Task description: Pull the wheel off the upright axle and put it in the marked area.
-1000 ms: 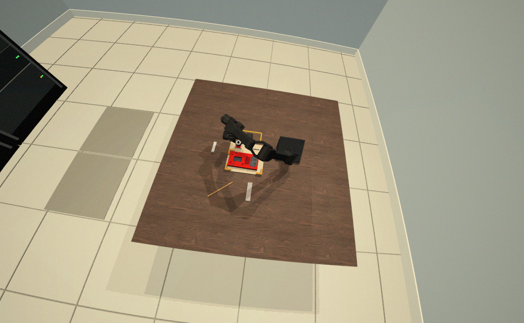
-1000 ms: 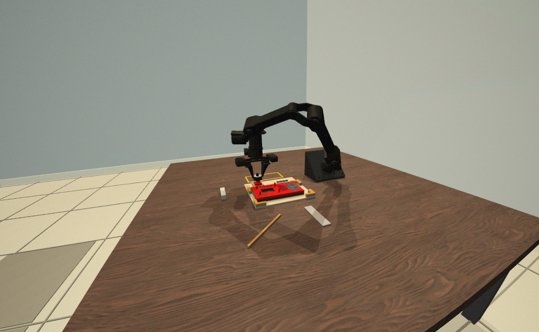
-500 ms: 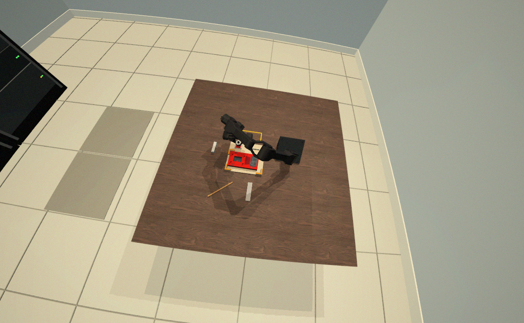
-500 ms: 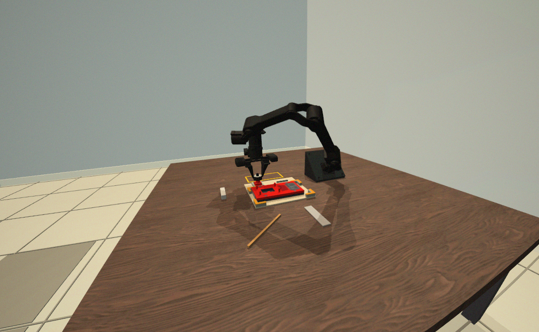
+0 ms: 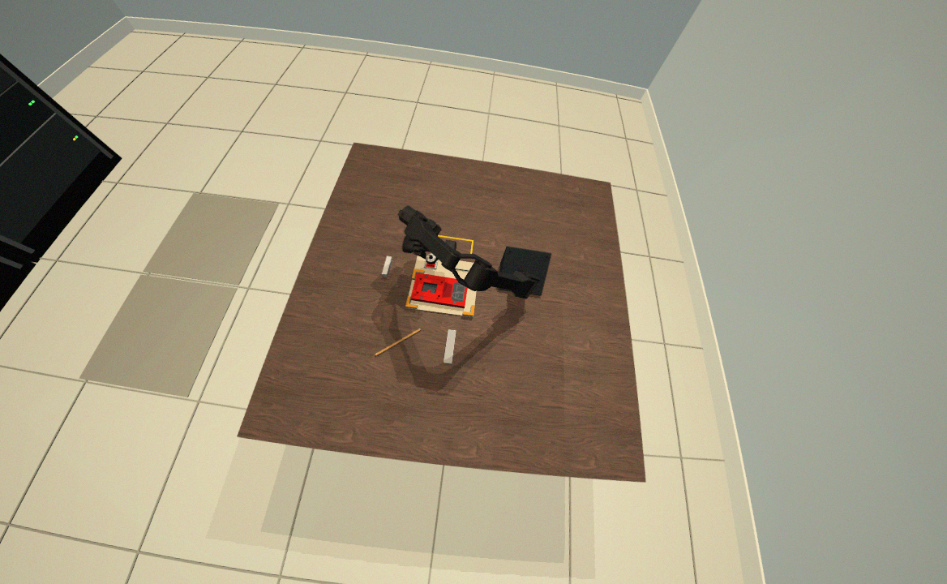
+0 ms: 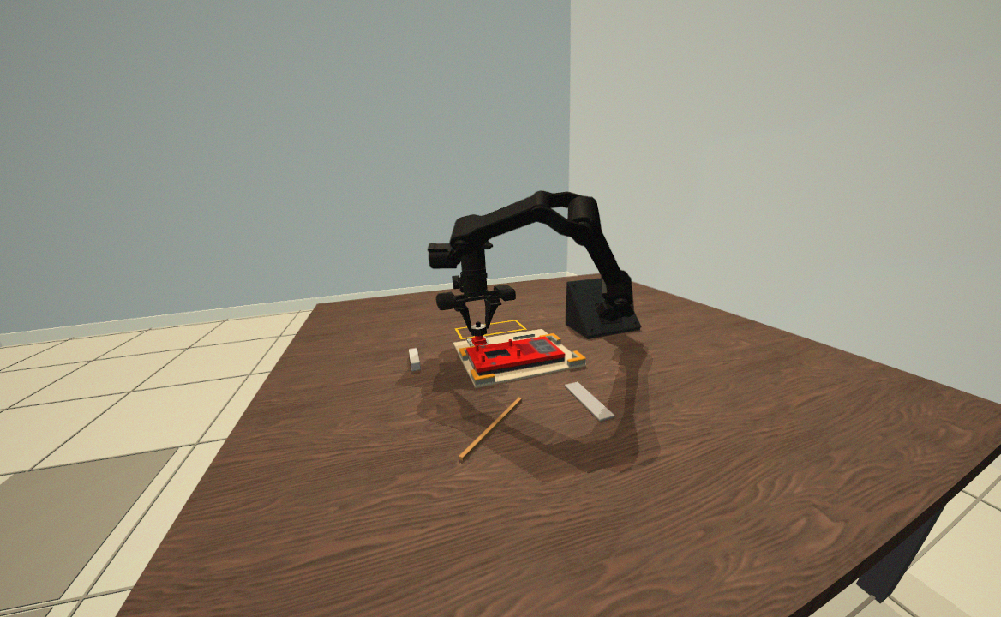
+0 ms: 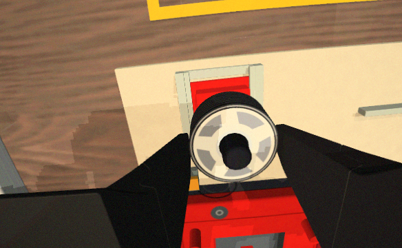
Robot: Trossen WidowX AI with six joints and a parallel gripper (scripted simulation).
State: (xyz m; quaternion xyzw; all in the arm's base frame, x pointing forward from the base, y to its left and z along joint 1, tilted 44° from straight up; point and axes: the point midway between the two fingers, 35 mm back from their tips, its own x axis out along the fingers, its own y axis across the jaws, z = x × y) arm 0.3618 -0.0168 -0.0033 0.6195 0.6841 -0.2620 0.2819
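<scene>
My gripper tip is now 10 mm above the black axle. Also, from my gripper tip: wheel right at my gripper tip; flat grey strip 140 mm behind, 310 mm to the left, 40 mm below; thin wooden stick 40 mm ahead, 330 mm to the left, 40 mm below.
</scene>
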